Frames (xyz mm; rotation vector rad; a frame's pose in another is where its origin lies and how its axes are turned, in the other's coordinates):
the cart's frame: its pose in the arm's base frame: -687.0 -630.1 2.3 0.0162 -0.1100 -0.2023
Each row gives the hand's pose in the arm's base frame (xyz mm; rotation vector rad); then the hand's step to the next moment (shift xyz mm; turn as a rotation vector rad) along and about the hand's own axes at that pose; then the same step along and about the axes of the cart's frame.
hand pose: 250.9 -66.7 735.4 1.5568 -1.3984 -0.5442
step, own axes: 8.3 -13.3 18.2 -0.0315 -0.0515 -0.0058
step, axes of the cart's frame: -4.6 -16.6 -16.7 0.0122 0.0294 -0.0516
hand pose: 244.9 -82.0 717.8 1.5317 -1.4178 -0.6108
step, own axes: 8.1 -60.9 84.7 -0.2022 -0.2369 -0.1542
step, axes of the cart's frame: -41.0 -48.1 -83.4 0.1358 0.2455 -0.2052
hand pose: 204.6 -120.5 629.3 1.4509 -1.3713 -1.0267
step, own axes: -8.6 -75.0 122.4 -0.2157 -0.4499 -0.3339
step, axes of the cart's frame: -106.0 -18.5 -95.4 0.3397 0.3136 -0.3830
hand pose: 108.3 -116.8 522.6 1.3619 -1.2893 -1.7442
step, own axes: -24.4 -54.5 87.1 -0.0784 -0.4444 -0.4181
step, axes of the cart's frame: -84.5 54.7 -32.0 0.3986 0.1730 -0.4355
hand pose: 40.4 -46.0 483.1 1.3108 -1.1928 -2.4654
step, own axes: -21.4 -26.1 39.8 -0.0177 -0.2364 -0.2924
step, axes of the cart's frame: -18.5 47.8 9.8 0.2542 0.0479 -0.2735
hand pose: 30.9 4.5 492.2 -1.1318 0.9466 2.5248
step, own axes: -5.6 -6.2 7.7 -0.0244 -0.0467 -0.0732
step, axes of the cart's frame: 0.4 10.3 4.7 0.0755 0.0060 -0.0490
